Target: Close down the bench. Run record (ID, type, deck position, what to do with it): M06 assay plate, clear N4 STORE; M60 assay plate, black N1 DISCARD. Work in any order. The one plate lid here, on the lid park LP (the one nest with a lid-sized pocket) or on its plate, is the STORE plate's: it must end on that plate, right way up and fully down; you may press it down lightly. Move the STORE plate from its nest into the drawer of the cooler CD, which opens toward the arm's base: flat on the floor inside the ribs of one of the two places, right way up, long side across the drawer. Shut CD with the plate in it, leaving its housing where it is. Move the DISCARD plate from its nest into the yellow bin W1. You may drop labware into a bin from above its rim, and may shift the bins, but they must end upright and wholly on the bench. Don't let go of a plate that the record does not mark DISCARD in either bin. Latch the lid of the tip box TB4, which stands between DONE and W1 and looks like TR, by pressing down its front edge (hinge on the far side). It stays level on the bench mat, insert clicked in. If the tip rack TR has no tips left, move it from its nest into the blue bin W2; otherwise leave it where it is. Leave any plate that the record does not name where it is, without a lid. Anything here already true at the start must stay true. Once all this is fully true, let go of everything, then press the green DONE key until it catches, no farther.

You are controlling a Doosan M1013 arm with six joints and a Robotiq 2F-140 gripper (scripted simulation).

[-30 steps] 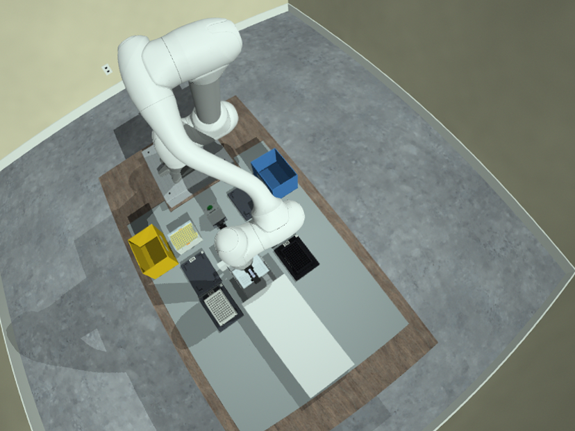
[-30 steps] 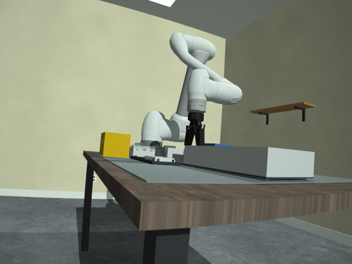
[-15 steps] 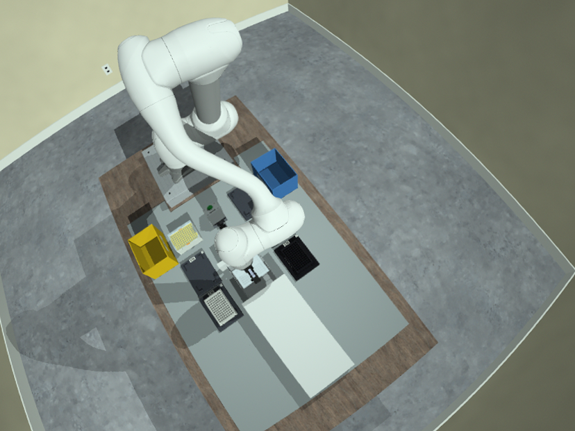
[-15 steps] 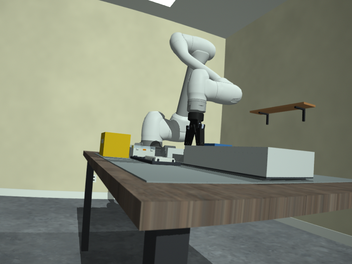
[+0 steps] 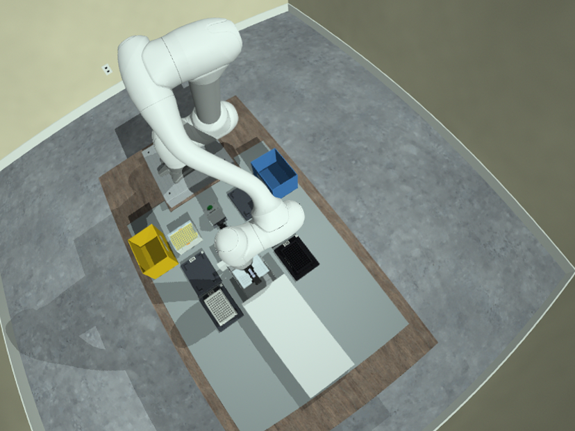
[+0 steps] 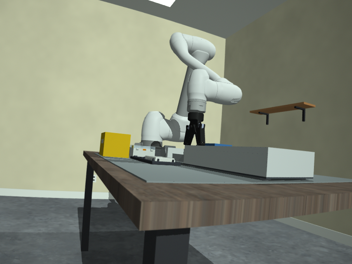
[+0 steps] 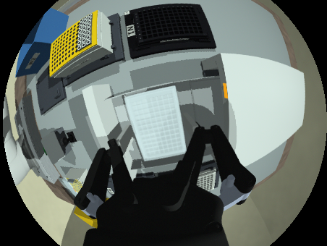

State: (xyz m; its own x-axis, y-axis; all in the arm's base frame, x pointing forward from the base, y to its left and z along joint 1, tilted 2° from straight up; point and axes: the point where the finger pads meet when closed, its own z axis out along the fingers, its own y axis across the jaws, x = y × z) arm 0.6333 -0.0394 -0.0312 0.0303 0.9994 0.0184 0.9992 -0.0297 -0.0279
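Now: the plate lid 20 mm below my hand. Also, from my hand: black assay plate (190 mm to the left, 70 mm ahead, 20 mm below); white cooler CD (170 mm ahead, 10 mm to the right, 10 mm below); clear assay plate (190 mm to the right, 50 mm ahead, 20 mm below).
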